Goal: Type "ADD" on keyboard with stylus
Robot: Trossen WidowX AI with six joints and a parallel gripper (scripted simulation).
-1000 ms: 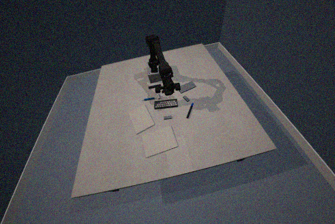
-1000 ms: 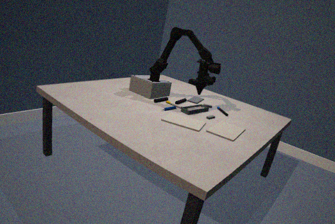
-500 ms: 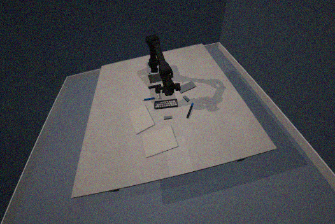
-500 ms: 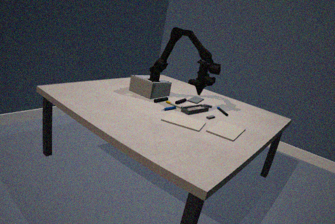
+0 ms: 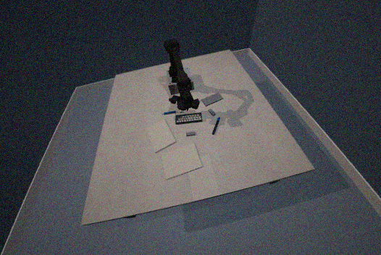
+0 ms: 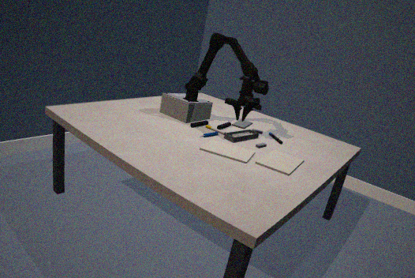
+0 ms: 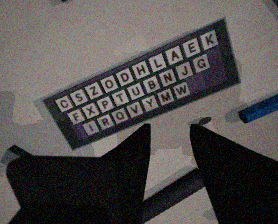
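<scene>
Right now my gripper tip is 40 mm past the blue stylus, 170 mm to the left of it and 80 mm above it. From my gripper tip the other things lie so: stylus tip (40 mm behind, 200 mm to the right, 80 mm below); then white-and-yellow marker (110 mm behind, 60 mm to the right, 80 mm below); then small grey block (140 mm ahead, 30 mm to the left, 80 mm below).
</scene>
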